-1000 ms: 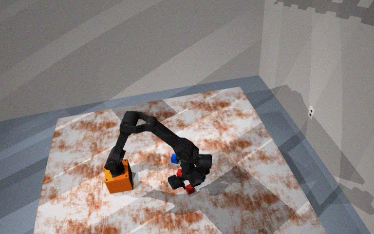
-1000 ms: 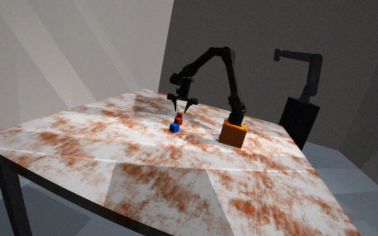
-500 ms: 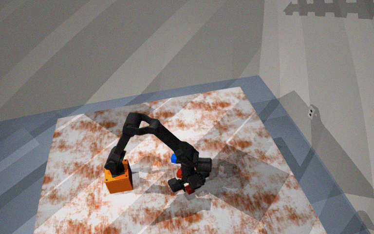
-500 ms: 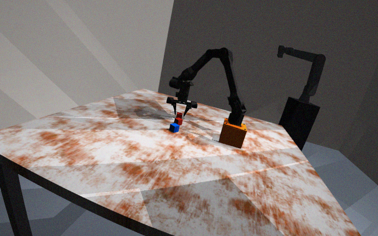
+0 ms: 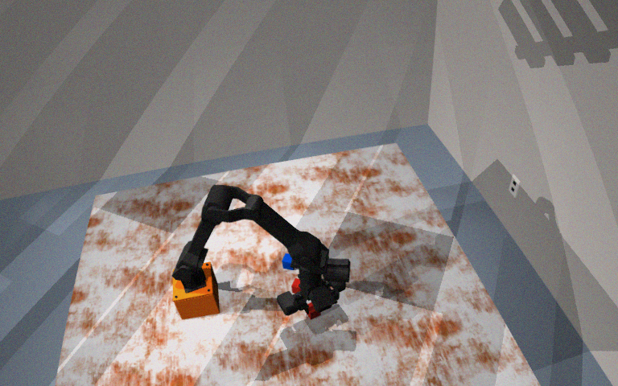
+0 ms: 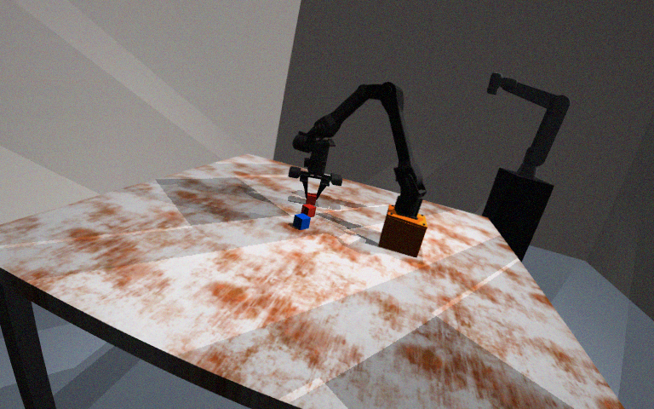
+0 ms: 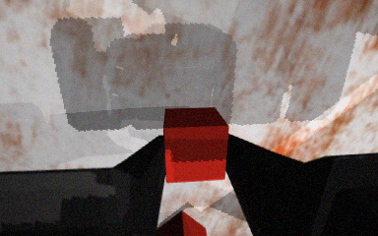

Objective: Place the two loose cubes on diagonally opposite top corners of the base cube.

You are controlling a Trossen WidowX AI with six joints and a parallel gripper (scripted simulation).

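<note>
Now: the blue cube 21 cm to the left of my gripper tip and 1 cm below it.
</note>
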